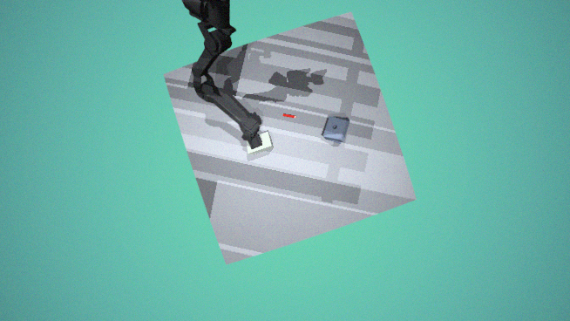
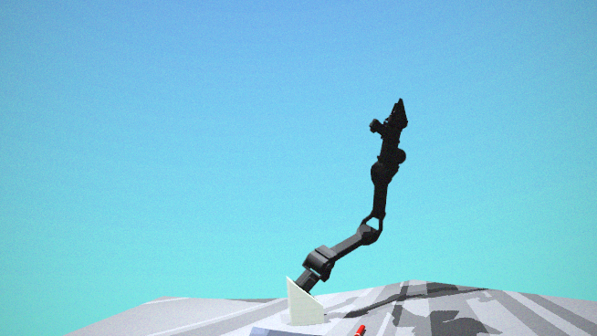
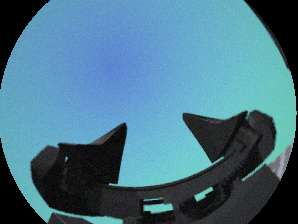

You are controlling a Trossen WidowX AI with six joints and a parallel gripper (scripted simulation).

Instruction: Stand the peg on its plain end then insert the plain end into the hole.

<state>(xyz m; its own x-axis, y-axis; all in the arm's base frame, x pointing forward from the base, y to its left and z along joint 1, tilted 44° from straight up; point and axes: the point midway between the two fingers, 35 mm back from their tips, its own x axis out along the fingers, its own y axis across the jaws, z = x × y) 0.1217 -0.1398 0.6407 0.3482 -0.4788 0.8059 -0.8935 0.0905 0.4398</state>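
Right now my gripper tip is 80 mm short of the red peg, 260 mm to the left of it and 680 mm above it. The rest, counted from my gripper tip: sloped blue-grey panel: 280 mm ahead, 440 mm to the right, 630 mm below.
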